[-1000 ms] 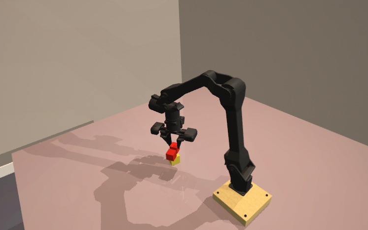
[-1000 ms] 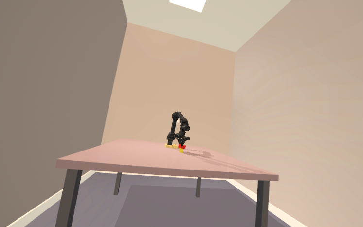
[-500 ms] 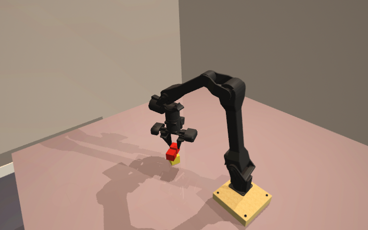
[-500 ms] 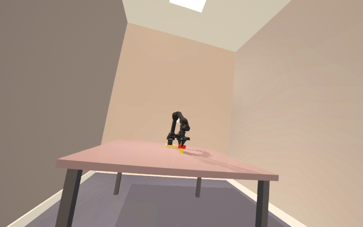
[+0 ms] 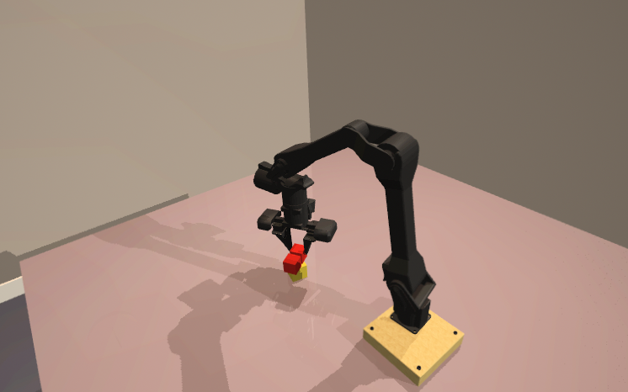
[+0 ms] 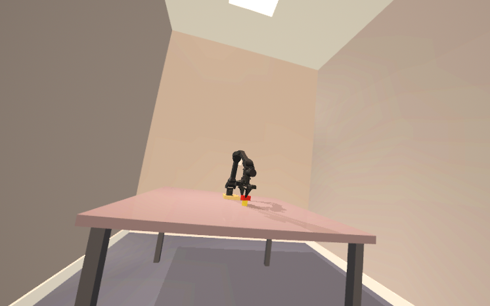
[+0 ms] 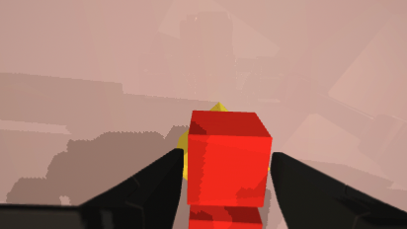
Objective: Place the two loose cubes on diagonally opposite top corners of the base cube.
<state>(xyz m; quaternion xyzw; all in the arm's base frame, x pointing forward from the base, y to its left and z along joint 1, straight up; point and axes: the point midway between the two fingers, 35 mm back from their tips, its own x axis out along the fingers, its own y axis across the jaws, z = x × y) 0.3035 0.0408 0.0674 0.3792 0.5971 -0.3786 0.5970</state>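
Now: the yellow base cube 4 cm below my gripper tip, 2 cm to the left of it and 1 cm behind it.
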